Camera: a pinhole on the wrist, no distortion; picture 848 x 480 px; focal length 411.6 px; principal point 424.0 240.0 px. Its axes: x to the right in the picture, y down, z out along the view. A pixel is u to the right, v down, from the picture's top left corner.
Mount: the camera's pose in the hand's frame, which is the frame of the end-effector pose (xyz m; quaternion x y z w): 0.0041 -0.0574 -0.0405 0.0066 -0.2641 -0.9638 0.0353
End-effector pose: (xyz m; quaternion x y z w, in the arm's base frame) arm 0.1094 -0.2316 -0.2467 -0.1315 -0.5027 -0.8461 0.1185
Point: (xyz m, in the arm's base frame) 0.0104 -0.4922 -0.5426
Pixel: behind the camera
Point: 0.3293 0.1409 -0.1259
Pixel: 613 404
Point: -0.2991 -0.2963 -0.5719
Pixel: behind the camera
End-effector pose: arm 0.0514 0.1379 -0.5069 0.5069 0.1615 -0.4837 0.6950
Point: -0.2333 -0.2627 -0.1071
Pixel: 586 444
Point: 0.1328 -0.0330 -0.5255
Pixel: 114 225
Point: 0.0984 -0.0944 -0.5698
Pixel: 38 375
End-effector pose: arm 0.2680 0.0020 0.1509 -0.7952 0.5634 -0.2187 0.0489
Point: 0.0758 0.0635 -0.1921
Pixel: 625 82
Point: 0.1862 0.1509 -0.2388
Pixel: 697 218
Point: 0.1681 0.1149 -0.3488
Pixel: 635 218
